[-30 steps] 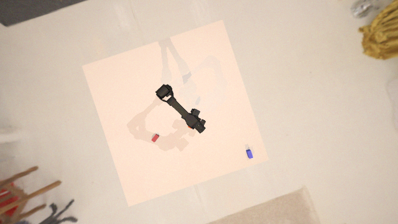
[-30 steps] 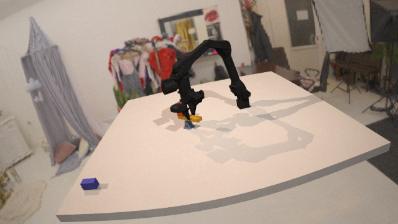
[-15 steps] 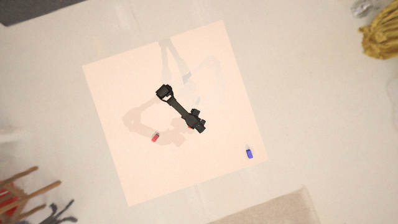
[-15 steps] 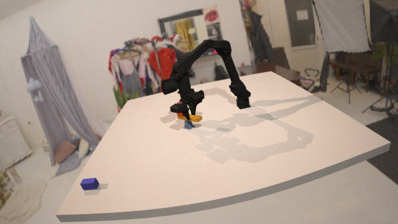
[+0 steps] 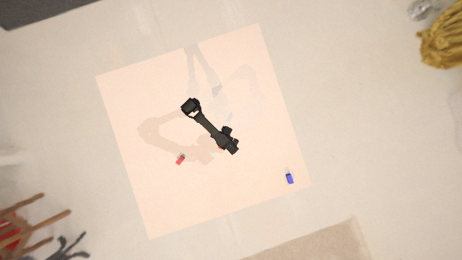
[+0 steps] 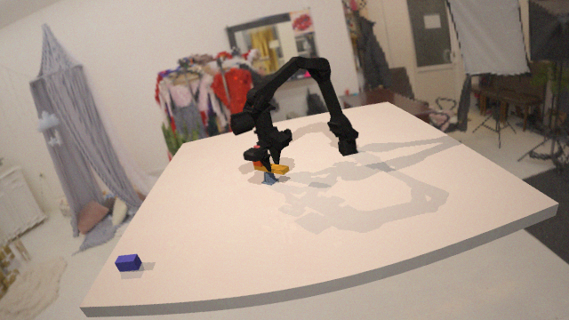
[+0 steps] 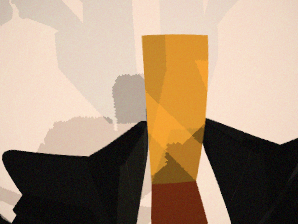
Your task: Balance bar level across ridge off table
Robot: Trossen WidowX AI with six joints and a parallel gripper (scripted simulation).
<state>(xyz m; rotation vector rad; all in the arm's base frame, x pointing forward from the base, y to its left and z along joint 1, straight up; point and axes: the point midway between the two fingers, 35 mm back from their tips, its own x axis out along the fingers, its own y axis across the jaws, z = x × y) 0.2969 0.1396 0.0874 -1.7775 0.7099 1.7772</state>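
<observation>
My gripper tip is now 3 cm short of the bar, 2 cm to the left of it and 2 cm below it. The rest, counted from my gripper tip: red block: 38 cm to the right, 6 cm ahead, 4 cm below; blue block: 44 cm ahead, 36 cm to the left, 4 cm below.
</observation>
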